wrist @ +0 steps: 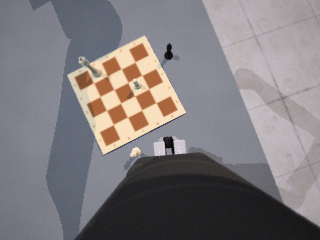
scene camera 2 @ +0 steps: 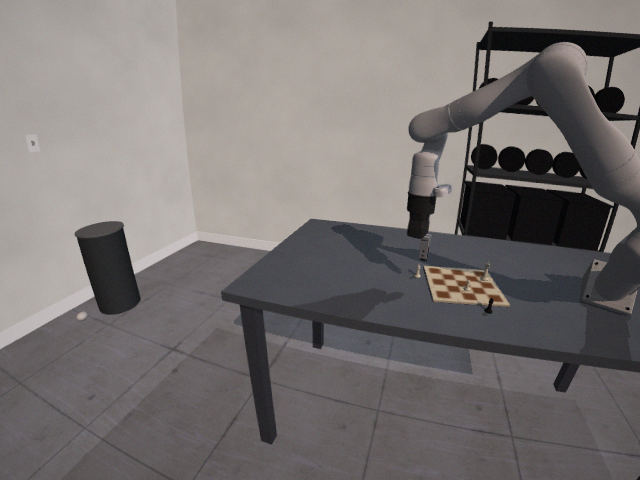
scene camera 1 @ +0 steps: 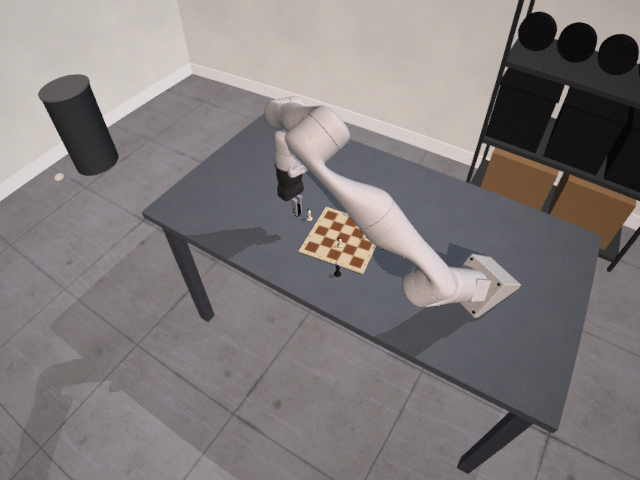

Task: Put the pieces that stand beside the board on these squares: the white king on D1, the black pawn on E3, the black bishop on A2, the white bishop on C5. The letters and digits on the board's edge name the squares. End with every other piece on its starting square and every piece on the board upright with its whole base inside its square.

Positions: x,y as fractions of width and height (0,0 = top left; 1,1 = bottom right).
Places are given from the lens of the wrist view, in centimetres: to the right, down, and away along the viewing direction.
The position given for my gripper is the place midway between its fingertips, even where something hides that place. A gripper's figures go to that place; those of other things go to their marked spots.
my gripper (wrist: 0.53,0.60): 1, 4, 19
chessboard (wrist: 0.37,0.47): -10, -2, 29
